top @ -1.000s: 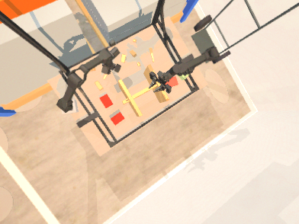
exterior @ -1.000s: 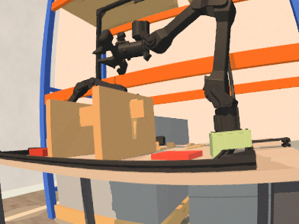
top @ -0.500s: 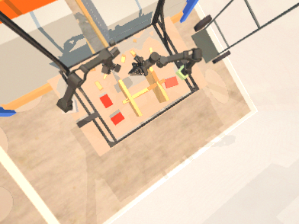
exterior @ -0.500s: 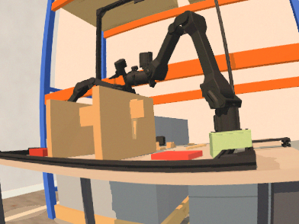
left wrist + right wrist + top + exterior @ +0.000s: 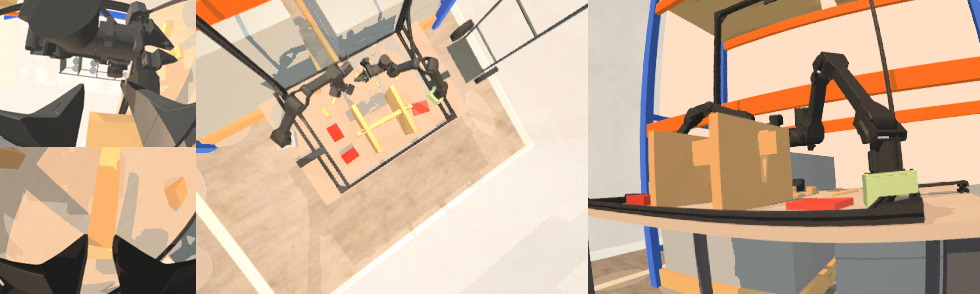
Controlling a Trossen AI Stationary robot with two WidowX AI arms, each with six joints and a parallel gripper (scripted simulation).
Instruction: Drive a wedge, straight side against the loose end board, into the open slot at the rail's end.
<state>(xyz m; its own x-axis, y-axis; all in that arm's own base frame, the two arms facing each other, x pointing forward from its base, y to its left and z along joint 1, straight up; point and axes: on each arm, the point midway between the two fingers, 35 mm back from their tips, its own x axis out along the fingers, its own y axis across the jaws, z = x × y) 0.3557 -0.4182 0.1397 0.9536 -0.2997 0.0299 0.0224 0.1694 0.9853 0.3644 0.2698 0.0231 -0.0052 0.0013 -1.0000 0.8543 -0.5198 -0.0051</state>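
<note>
Now: the wedge 13 cm to the right of my right hand, 11 cm ahead of it and 9 cm below it.
</note>
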